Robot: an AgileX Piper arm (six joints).
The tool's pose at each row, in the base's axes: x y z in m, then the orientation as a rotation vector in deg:
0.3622 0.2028 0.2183 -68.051 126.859 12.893
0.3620 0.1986 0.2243 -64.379 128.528 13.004
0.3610 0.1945 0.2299 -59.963 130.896 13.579
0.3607 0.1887 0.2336 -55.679 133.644 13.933
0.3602 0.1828 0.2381 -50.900 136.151 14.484
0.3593 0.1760 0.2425 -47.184 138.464 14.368
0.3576 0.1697 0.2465 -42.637 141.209 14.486
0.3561 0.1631 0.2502 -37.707 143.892 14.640
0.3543 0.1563 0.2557 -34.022 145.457 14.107
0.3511 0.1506 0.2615 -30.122 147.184 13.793
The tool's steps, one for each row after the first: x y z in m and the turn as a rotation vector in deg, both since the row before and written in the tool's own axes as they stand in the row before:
-0.0005 -0.0031 -0.0066 0.954 -0.023 2.898
-0.0001 -0.0024 -0.0066 0.711 0.268 3.738
0.0016 -0.0040 -0.0054 0.669 0.816 3.738
0.0011 -0.0041 -0.0061 0.688 0.527 4.004
0.0016 -0.0047 -0.0065 0.803 0.935 3.098
0.0020 -0.0040 -0.0062 0.762 1.149 3.802
0.0020 -0.0046 -0.0059 0.793 1.122 4.020
0.0011 -0.0047 -0.0075 1.073 0.591 2.748
0.0015 -0.0033 -0.0080 0.922 0.762 2.966

